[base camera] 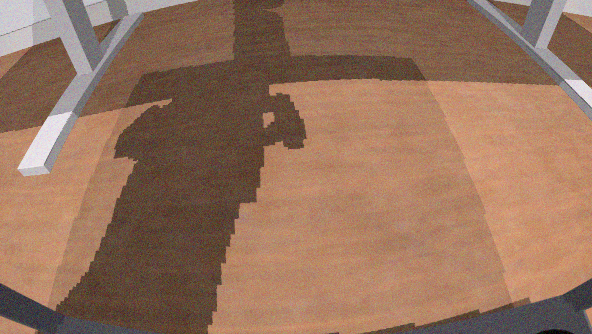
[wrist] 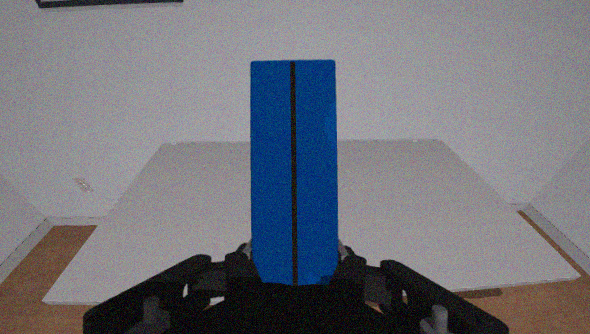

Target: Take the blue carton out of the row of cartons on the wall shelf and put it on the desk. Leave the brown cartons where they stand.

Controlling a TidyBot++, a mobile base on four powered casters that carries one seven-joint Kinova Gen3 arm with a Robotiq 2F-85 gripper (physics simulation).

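Frame: origin at the arm's base, x ahead, y left, z up, level; centimetres.
Seen in the pictures: gripper, between the fingertips: [wrist: 295,250].
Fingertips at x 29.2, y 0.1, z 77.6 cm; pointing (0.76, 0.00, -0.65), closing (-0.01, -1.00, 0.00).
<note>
A point is followed by its place in that frame.
The blue carton [wrist: 272,170] {x 30.3, y 1.6, z 84.7 cm}, with a dark line down its face, stands upright between the fingers in the middle of the wrist view. My gripper [wrist: 295,250] {x 29.2, y 0.1, z 77.6 cm} is shut on its lower part, with a black finger at each side. The white desk [wrist: 415,215] {x 69.8, y -43.2, z 32.3 cm} spreads behind and below the carton in the wrist view; the carton hides part of its top. Whether the carton's lower end touches the desk is hidden. The brown cartons and the wall shelf do not show in these views.
In the base camera view, the desk's left foot [base camera: 47,145] and right foot [base camera: 582,95] stand on the wooden floor [base camera: 350,200] {x 35.3, y -5.1, z -39.7 cm}, ahead of the base at either side. An arm-shaped shadow lies between them. A pale wall [wrist: 450,60] {x 127.4, y -70.5, z 72.6 cm} rises behind the desk, with a dark-edged frame [wrist: 110,4] {x 115.8, y 70.5, z 92.6 cm} at upper left.
</note>
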